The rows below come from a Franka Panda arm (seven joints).
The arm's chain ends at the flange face. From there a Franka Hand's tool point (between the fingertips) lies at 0.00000 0.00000 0.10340 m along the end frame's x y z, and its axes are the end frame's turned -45 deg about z.
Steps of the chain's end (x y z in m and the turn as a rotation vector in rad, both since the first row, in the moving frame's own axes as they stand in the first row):
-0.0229, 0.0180, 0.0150, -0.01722, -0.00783, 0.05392
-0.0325, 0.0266, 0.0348, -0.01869, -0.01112, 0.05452
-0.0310, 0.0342, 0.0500, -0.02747, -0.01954, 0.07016
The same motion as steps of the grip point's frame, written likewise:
-0.0308, -0.0028, 0.0150, -0.00664, -0.01771, 0.05392
-0.0440, -0.0037, 0.0348, -0.00535, -0.02108, 0.05452
-0.0496, 0.0027, 0.0499, -0.00561, -0.03324, 0.07016

